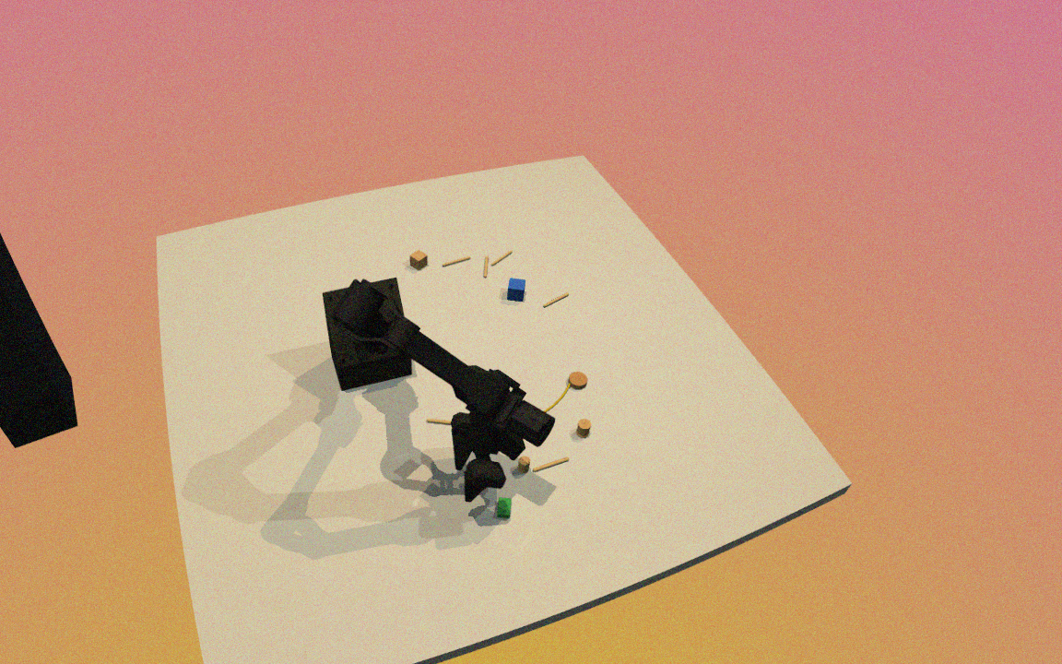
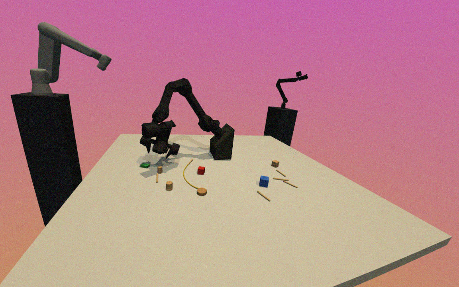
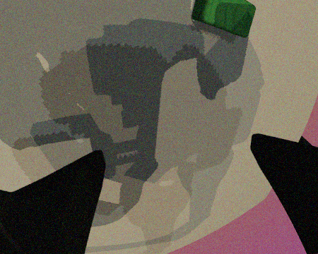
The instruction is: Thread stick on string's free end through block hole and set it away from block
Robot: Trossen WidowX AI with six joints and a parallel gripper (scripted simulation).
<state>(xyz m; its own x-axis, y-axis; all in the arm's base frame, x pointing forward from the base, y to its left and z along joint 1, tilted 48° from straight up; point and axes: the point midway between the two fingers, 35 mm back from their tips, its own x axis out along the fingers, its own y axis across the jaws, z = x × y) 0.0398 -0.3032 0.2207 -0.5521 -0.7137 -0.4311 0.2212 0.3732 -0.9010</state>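
My gripper tip is now 180 mm short of the red cube, 190 mm to the right of it and 20 mm above it. From my gripper tip the other things lie so: green block: 50 mm ahead, 60 mm to the right, 30 mm below; then wooden cylinder: 280 mm ahead, 20 mm to the left, 20 mm below; then round wooden button: 350 mm ahead, 140 mm to the left, 30 mm below.
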